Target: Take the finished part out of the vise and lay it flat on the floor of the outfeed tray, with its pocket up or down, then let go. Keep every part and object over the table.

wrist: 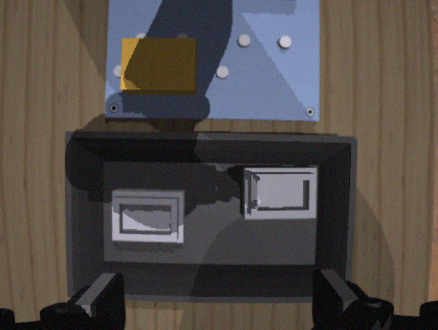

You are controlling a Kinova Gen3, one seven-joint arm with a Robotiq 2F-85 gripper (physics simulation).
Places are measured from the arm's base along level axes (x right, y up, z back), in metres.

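Pixels of known places: gripper, fingertip midpoint: (218, 297).
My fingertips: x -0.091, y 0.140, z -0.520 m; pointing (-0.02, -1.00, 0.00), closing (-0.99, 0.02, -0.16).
Note:
Behind a point stands the place of what it marks.
A dark grey rectangular tray (210, 250) @[x -0.080, y -0.088, z -0.554 m] spans the middle of the wrist view. Two light grey rectangular parts rest on its floor, apart from each other, each with its pocket facing up. One part (147, 215) @[x -0.035, y -0.068, z -0.511 m] lies flat in the left half. The other part (280, 192) @[x -0.147, y -0.068, z -0.512 m] lies in the right half, close to the back and right walls, and looks flat. My gripper (218, 297) @[x -0.091, y 0.140, z -0.520 m] is open and empty, its fingers at the lower edge of the view, above the tray's near side. The vise does not show in this view.
Behind the tray is a blue plate (270, 95) @[x -0.157, y -0.092, z -0.429 m] with several round white pins and a screw in each near corner. A yellow block (160, 65) @[x -0.069, y -0.057, z -0.393 m] sits on its left part. Wooden table (390, 150) @[x -0.261, y -0.101, z -0.498 m] shows around both. Arm shadows fall across the plate and tray.

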